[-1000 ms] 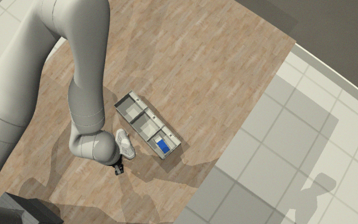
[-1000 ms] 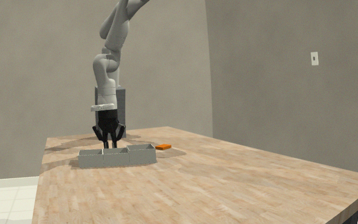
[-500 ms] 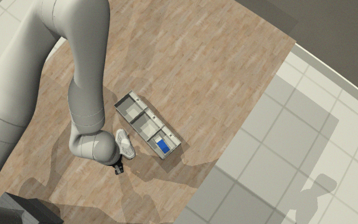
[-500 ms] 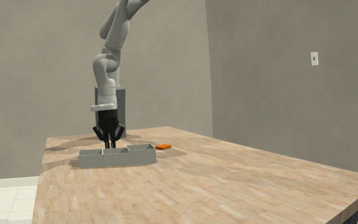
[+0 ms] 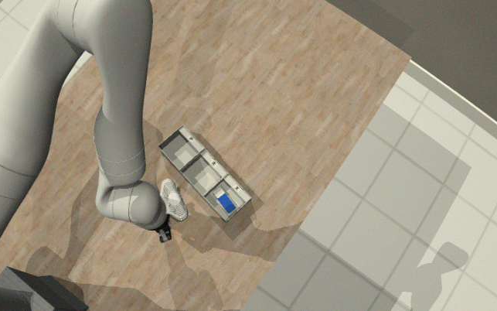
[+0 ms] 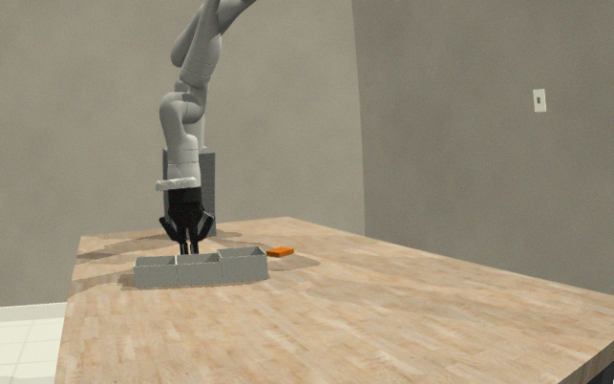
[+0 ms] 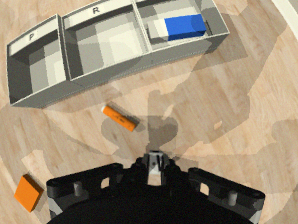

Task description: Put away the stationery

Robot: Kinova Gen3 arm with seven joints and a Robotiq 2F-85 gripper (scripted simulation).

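My gripper is now 120 mm short of the blue flat thing, 90 mm to the left of it and 10 mm above it. Also, from my hand: orange stick 70 mm ahead, 20 mm below, 10 mm to the left; flat orange block 200 mm to the left, 40 mm ahead, 20 mm below; black ring-like part 150 mm to the left, 20 mm below, 10 mm ahead.
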